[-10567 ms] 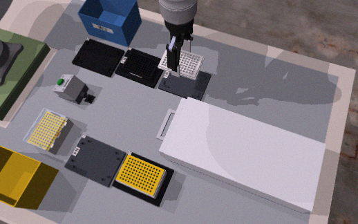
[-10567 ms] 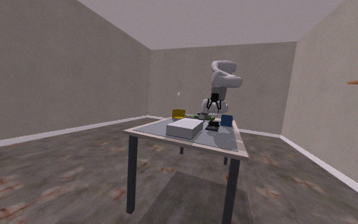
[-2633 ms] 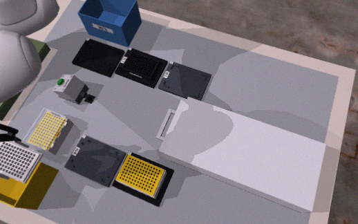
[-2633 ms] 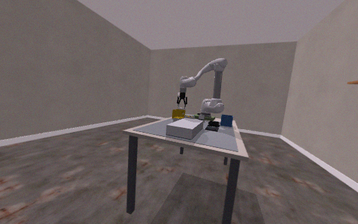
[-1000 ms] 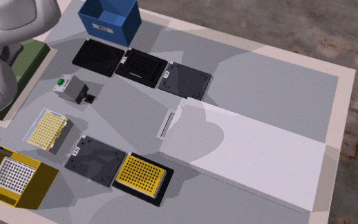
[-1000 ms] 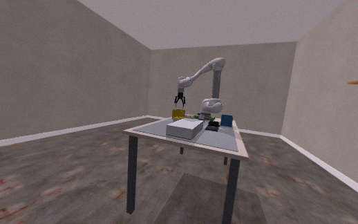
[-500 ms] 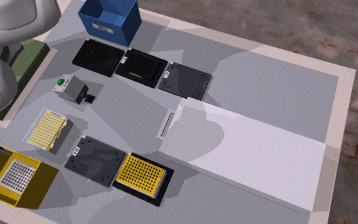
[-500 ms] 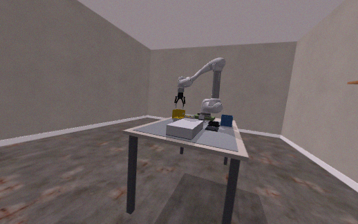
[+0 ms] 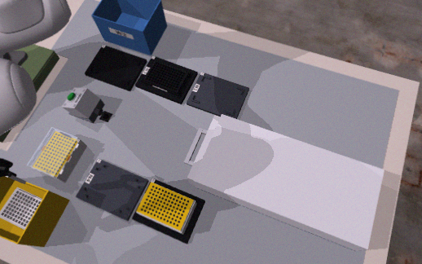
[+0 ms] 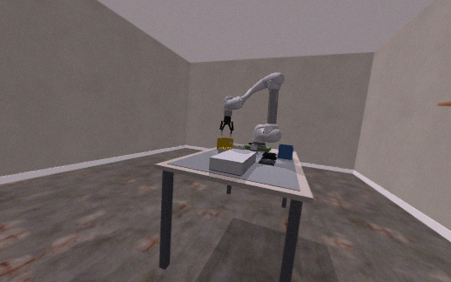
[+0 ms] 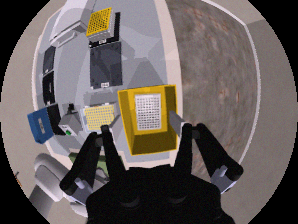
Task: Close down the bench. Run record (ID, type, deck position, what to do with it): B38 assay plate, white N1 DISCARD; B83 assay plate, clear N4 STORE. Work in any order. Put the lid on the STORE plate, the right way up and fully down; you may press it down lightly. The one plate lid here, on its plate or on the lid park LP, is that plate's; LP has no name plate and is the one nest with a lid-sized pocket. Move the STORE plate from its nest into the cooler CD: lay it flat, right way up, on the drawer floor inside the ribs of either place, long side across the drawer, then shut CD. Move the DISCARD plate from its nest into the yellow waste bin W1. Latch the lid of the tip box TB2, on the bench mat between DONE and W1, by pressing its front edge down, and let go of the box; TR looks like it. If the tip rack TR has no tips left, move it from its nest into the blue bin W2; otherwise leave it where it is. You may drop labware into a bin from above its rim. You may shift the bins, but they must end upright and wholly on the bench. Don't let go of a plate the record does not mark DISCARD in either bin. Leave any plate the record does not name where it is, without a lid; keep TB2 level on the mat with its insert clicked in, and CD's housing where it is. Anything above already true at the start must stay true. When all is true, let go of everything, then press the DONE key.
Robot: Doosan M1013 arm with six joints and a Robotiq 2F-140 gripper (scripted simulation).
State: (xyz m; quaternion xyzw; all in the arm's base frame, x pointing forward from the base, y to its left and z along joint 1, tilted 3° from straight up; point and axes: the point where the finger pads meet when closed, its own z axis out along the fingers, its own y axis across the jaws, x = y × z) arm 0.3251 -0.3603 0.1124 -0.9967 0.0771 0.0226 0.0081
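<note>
My hand is 34 cm short of the yellow tip rack, 8 cm to the right of it and 11 cm above it. The rest, counted from my hand: white assay plate (3 cm behind, 1 cm to the right, 16 cm below); then done key (2 cm behind, 32 cm to the left, 10 cm below); then yellow bin W1 (3 cm behind, 1 cm to the right, 13 cm below).
</note>
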